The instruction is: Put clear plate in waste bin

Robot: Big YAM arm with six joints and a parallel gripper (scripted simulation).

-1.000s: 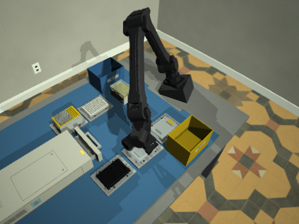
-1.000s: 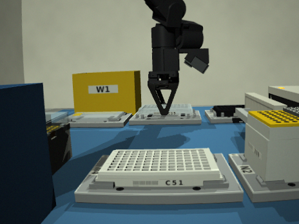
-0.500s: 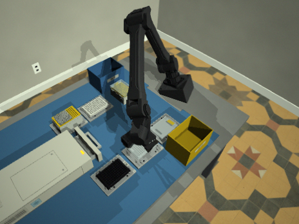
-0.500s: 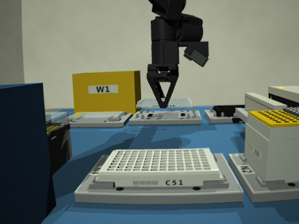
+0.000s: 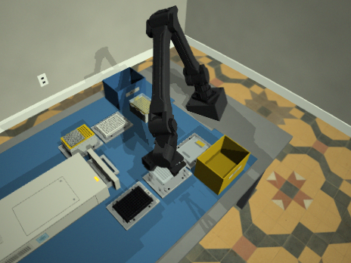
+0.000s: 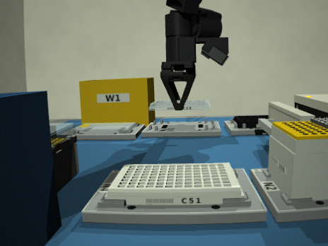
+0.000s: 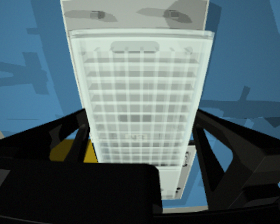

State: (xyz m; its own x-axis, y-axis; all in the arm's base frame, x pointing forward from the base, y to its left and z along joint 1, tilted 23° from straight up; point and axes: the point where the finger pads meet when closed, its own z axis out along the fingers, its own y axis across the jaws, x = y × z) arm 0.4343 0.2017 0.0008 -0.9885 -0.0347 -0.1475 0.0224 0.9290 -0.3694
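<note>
The nest N3 is 10 mm to the left of my hand and 60 mm below it. The rest, counted from my hand: black plate 190 mm ahead, 10 mm to the left, 40 mm below; flat lid 170 mm behind, 20 mm to the right, 40 mm below; clear plate right at my hand.
</note>
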